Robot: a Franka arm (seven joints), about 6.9 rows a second.
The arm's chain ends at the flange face. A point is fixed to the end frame.
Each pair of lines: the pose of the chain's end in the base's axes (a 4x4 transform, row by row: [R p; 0 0 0 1], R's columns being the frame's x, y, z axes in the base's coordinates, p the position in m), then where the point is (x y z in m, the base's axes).
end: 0.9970, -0.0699, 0.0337, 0.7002; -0.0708, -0.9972, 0.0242, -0.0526; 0.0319, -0.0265, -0.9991, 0.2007; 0, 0, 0, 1
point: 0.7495 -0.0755 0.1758
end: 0.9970, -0.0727, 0.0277, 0.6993; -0.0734, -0.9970, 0.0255, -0.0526; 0.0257, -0.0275, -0.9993, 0.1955; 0, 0, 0, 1
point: 0.7484 -0.0755 0.1703
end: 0.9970, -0.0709, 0.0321, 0.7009; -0.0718, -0.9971, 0.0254, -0.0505; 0.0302, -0.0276, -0.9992, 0.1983; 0, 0, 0, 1
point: 0.7502 -0.0734 0.1733
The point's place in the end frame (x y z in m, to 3 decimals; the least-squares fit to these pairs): 0.050 0.020 0.026
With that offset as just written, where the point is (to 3 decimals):
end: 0.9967, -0.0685, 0.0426, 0.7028; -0.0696, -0.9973, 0.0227, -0.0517; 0.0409, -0.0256, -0.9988, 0.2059; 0, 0, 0, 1
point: 0.752 -0.075 0.181
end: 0.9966, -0.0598, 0.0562, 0.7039; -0.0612, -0.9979, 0.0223, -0.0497; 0.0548, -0.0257, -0.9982, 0.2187; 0, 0, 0, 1
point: 0.754 -0.072 0.195
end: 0.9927, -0.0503, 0.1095, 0.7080; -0.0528, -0.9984, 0.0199, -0.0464; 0.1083, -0.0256, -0.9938, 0.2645; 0, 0, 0, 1
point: 0.759 -0.068 0.244
